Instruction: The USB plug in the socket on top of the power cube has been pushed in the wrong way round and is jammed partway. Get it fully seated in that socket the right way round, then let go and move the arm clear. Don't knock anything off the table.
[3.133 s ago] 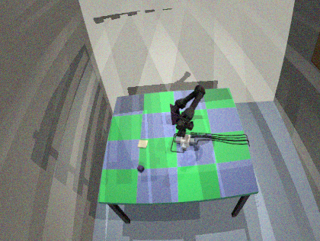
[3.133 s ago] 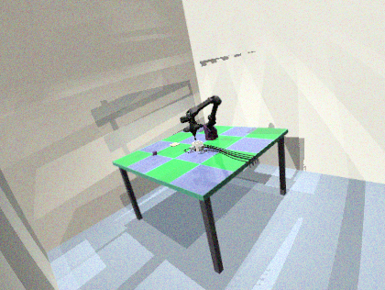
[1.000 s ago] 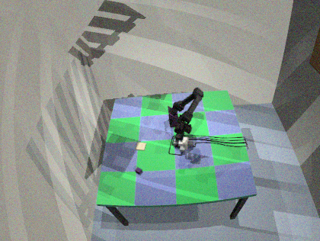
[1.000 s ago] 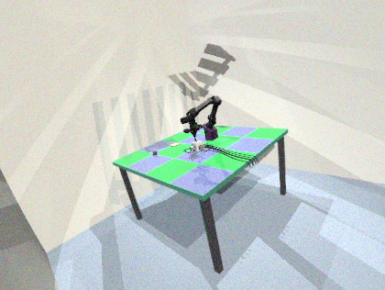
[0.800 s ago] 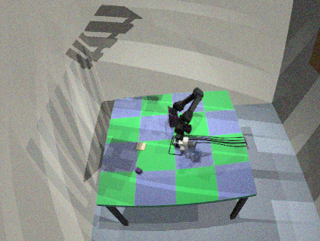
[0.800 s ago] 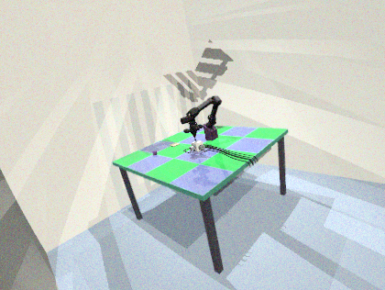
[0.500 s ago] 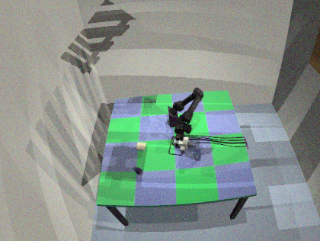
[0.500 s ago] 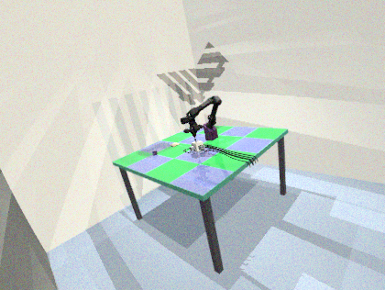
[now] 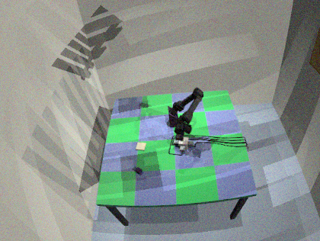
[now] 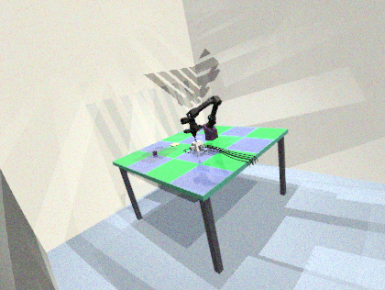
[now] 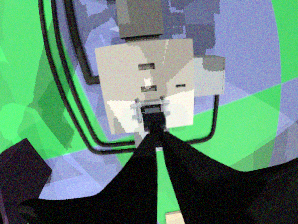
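Now: gripper tip 2 cm above the dark USB plug. From my gripper tip the other things lie so: tan flat block: 1 cm ahead, 36 cm to the right, 11 cm below; then small purple block: 27 cm ahead, 34 cm to the right, 10 cm below.
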